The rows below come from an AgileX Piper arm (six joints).
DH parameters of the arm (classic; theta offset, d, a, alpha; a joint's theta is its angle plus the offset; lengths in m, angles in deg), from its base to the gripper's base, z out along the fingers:
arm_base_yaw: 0 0.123 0 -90
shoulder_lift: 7.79 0 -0.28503 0
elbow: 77.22 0 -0.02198 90
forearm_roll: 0 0.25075 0 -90
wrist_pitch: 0 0 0 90
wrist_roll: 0 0.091 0 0
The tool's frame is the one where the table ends.
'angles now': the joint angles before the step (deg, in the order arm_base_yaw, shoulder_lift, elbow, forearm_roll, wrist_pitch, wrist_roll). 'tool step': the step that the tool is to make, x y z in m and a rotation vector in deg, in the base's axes. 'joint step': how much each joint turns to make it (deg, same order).
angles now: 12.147, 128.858, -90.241, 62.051, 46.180, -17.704
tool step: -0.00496, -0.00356, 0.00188, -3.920, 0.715, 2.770
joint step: -0.001, -0.861, 0.002, -6.359, 1.490, 2.576
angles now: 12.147, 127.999, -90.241, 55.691, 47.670, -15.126
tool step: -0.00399, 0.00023, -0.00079, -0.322, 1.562, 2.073
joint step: 0.000, -0.001, 0.000, -1.376, 2.350, 0.402
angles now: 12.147, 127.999, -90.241, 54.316, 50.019, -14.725
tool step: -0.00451, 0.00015, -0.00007, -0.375, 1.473, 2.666
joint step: 0.000, -0.056, -0.059, -1.489, 2.750, 0.001
